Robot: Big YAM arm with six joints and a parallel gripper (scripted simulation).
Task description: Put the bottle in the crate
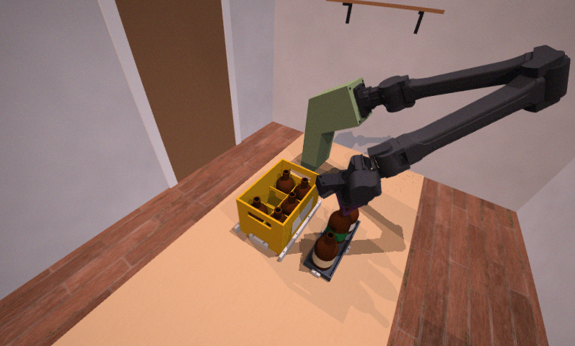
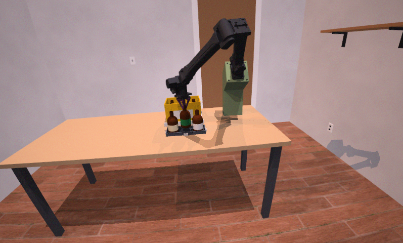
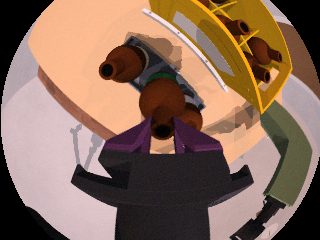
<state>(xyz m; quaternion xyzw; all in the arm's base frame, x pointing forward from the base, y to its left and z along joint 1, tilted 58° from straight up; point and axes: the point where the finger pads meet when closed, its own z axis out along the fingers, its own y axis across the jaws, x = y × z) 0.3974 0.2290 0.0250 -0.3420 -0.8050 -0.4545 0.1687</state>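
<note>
My hand is 60 mm above the glass bottle. From my hand the other things lie so: dark tray 10 mm to the left, 170 mm below; then yellow crate 30 mm ahead, 220 mm to the right, 100 mm below.
</note>
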